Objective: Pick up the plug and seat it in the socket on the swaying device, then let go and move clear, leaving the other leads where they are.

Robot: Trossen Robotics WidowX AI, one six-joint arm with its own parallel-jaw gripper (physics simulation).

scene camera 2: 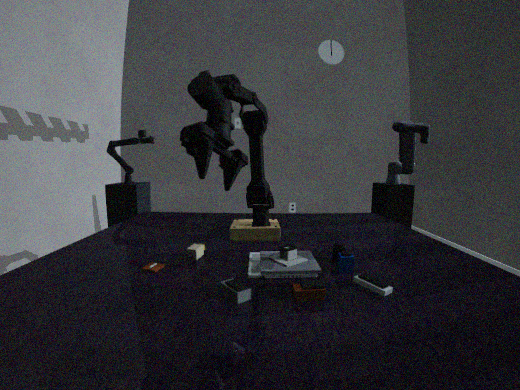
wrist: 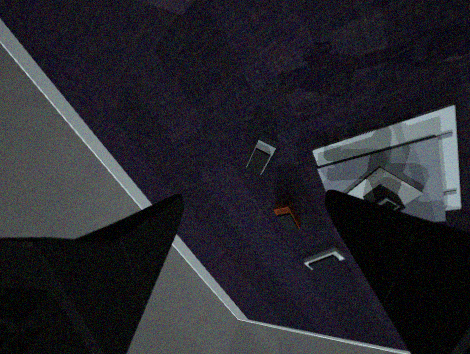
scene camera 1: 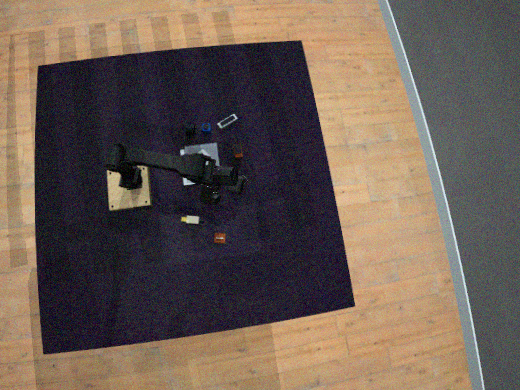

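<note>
A cream block with a yellow end (scene camera 1: 191,219) (scene camera 2: 196,251), which looks like the plug, lies on the dark mat, apart from the device. The device is a pale grey slab on a white base (scene camera 2: 255,265) (wrist: 452,165); a tilted white plate on it carries a small dark-topped socket housing (scene camera 2: 288,253) (wrist: 384,196). In scene camera 1 the arm covers much of the device. My gripper (scene camera 1: 226,191) (scene camera 2: 215,183) (wrist: 253,198) is open and empty, high above the mat. In the wrist view the right finger overlaps the device's edge. The cream block does not show in the wrist view.
An orange-red flat piece (scene camera 1: 220,238) (scene camera 2: 154,267) lies near the cream block. A grey block (scene camera 2: 242,294) (wrist: 266,146), an orange block (scene camera 1: 238,154) (scene camera 2: 309,293) (wrist: 282,211), a white-framed block (scene camera 1: 219,124) (scene camera 2: 385,290) (wrist: 338,253), a blue block (scene camera 2: 345,263) and a black block (scene camera 1: 190,130) surround the device.
</note>
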